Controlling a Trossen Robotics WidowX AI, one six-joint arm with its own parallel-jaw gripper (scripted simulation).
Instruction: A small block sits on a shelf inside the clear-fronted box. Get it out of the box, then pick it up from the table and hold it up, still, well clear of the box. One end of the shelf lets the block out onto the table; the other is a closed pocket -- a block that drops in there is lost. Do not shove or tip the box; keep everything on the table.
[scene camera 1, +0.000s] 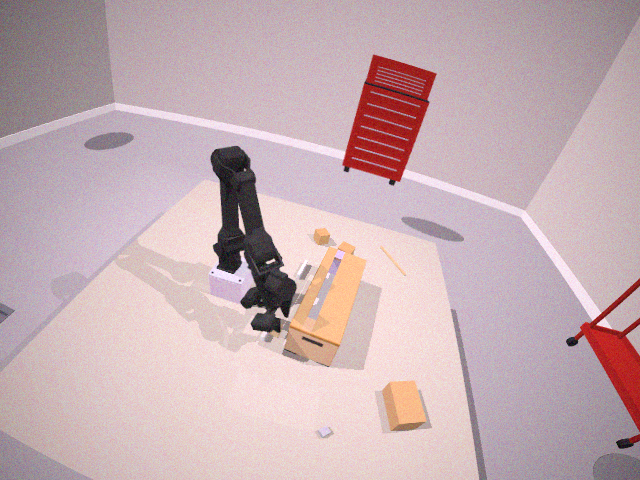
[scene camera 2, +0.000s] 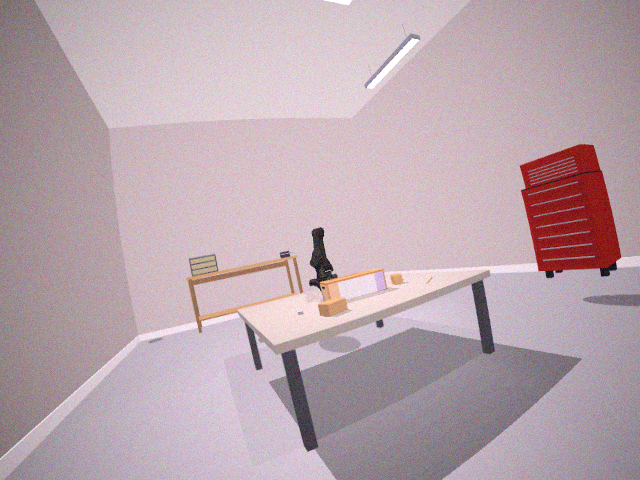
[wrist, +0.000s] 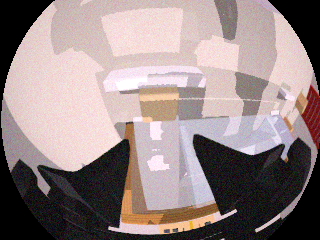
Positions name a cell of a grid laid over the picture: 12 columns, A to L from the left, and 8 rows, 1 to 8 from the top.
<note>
In view: the gripper (scene camera 1: F6).
The gripper also shows in the wrist view (wrist: G5).
</note>
